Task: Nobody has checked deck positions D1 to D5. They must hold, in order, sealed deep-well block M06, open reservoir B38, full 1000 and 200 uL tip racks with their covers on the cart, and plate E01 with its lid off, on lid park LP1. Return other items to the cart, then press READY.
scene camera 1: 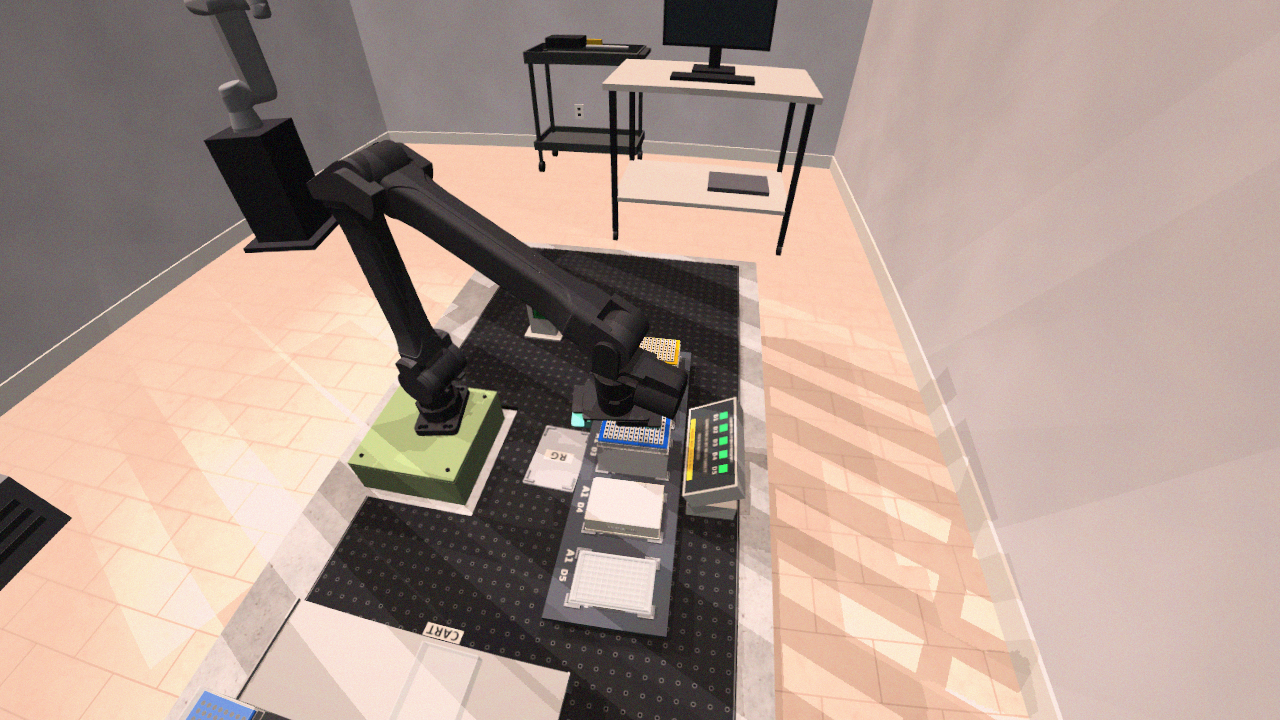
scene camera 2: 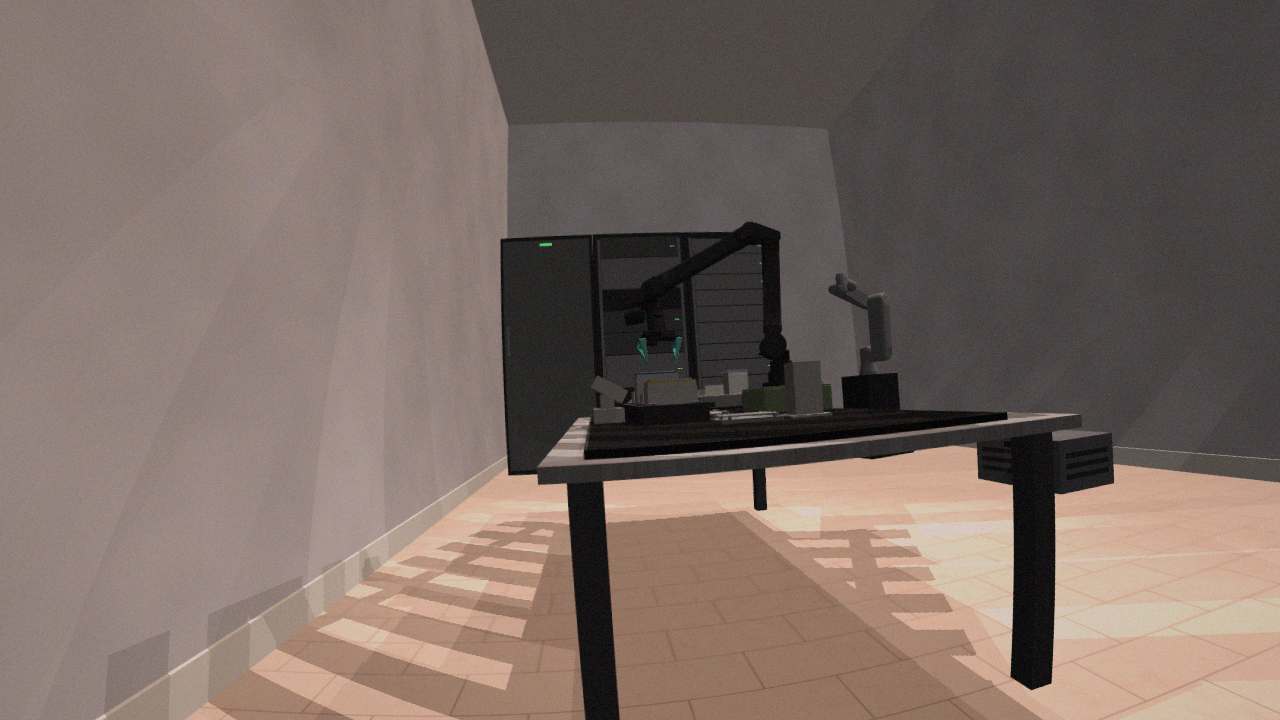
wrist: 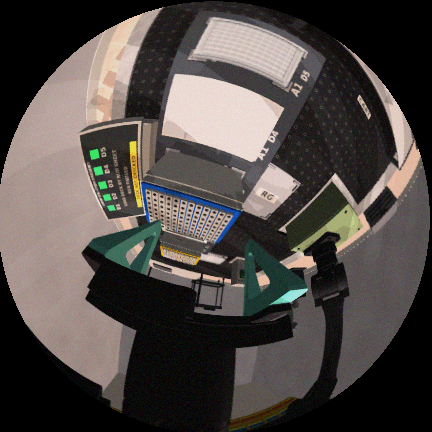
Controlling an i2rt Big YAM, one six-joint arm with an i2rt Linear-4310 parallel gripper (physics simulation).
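Where they show: gripper, fingertip midpoint: (scene camera 1: 618,424) (scene camera 2: 661,363) (wrist: 203,234); arm's base at its link origin: (scene camera 1: 444,412) (scene camera 2: 782,386) (wrist: 321,243).
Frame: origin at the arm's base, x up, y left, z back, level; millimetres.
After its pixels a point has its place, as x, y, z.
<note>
My gripper (scene camera 2: 660,360) {98, -118, -362} (wrist: 203,234) {98, -118, -362} is open and empty, above the deck strip (scene camera 1: 605,621) {-28, -401, -338} around the blue-rimmed tip rack (scene camera 1: 633,436) {65, -120, -388} (wrist: 185,212) {65, -108, -391} at D3. The rack is uncovered, tips showing. A yellow-rimmed rack (scene camera 1: 663,347) {33, 152, -463} (wrist: 179,255) {36, 128, -430} stands at the far end. The D2 item is hidden behind the blue rack and the gripper. A white-topped item (scene camera 1: 623,503) {14, -223, -368} (wrist: 220,115) {14, -218, -368} sits at D4. A pale gridded plate (scene camera 1: 614,580) {-15, -343, -352} (wrist: 250,49) {-18, -330, -350} sits at D5. The tilted panel (scene camera 1: 714,452) {44, -144, -533} (wrist: 115,172) {36, -140, -521} shows green squares for D1 to D5 and a yellow banner.
The cart top (scene camera 1: 344,658) {-16, -457, 42} is at the near left, with a blue item (scene camera 1: 217,707) {78, -541, 133} at its edge. The RG pad (scene camera 1: 547,472) {-68, -104, -217} (wrist: 281,182) {-68, -110, -218} lies beside D3. The arm stands on a green base (scene camera 1: 407,465) {-2, -129, 38} (wrist: 320,220) {-18, -74, -77}. A grey box (scene camera 1: 542,321) {-26, 327, -165} (scene camera 2: 802,387) {-7, 383, -189} stands beyond.
</note>
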